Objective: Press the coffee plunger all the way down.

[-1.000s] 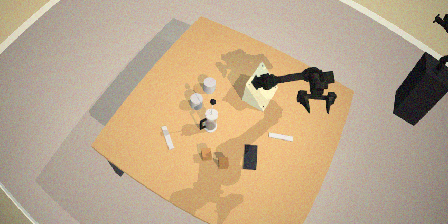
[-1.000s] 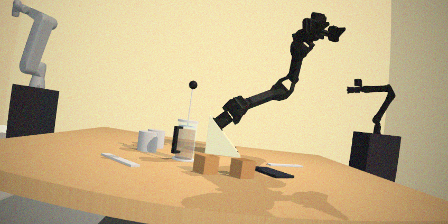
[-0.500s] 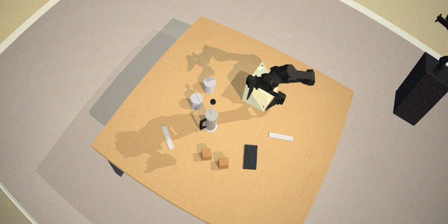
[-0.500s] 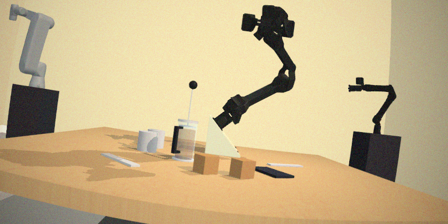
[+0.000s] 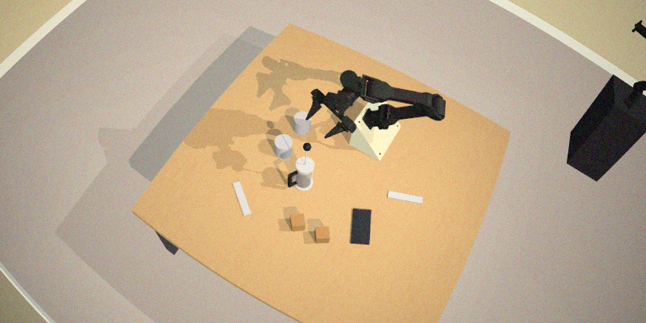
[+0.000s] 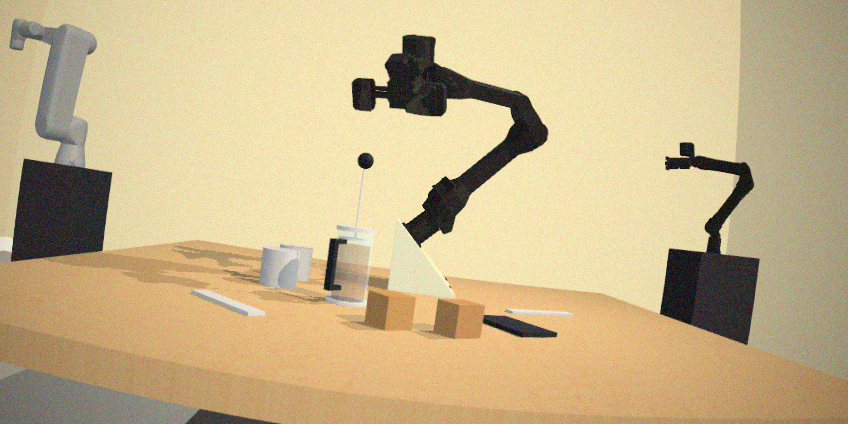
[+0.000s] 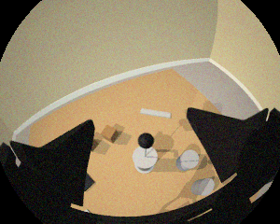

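My gripper tip is 3 cm short of the glass coffee press, 2 cm to the left of it and 23 cm above it. Round my gripper tip: black slab (7 cm ahead, 27 cm to the left, 35 cm below).
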